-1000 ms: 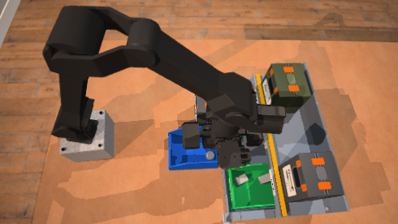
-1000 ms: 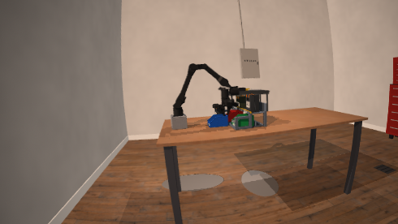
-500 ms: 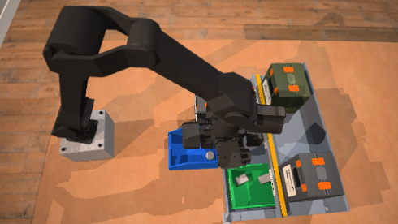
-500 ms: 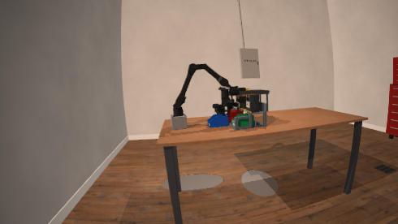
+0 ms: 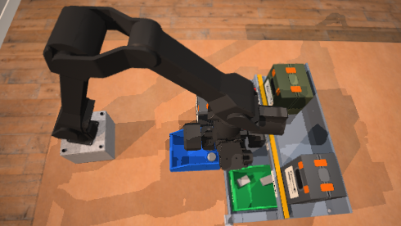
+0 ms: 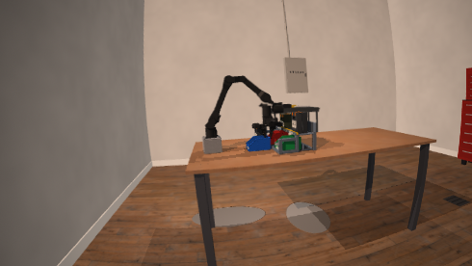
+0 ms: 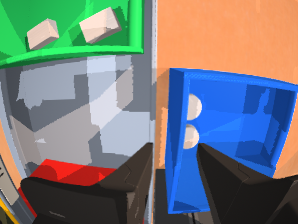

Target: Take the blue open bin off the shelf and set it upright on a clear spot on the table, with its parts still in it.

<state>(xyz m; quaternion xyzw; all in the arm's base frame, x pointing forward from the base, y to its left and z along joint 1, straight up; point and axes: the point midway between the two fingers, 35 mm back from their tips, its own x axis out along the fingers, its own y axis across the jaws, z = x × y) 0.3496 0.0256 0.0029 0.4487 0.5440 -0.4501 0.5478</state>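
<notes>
Right now the blue open bin is 6 cm behind my hand, 1 cm to the right of it and 6 cm below it. Round my hand: red bin: 7 cm ahead, 13 cm to the left, 5 cm below; then green bin: 11 cm ahead, 9 cm to the right, 5 cm below; then yellow rail: 12 cm ahead, 2 cm to the left, 1 cm above.
</notes>
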